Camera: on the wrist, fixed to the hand. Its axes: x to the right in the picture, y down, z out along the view.
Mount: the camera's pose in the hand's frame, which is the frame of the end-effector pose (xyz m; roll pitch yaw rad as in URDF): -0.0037 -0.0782 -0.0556 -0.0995 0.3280 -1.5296
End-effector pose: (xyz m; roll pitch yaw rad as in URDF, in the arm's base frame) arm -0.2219 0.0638 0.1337 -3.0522 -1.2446 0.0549
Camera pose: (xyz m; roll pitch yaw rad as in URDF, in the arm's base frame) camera -0.2861 0.1333 0.1502 1.7596 -0.1676 2.0119
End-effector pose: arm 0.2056 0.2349 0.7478 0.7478 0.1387 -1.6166
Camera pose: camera 0.1869 0.2524 0.6553 -0.3308 1.0683 2.9227
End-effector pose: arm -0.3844 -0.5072 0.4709 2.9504 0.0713 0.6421
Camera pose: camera -0.4374 -0.4378 0.5108 3.1061 -0.1338 2.1638
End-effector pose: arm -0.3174 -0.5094 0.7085 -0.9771 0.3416 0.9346
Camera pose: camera -0.2405 -0.5565 0.7415 -0.5566 -0.5894 -0.3446
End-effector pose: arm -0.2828 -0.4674 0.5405 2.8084 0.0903 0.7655
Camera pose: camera -0.3475 -0.4019 0.5677 3.1189 0.0084 2.2979
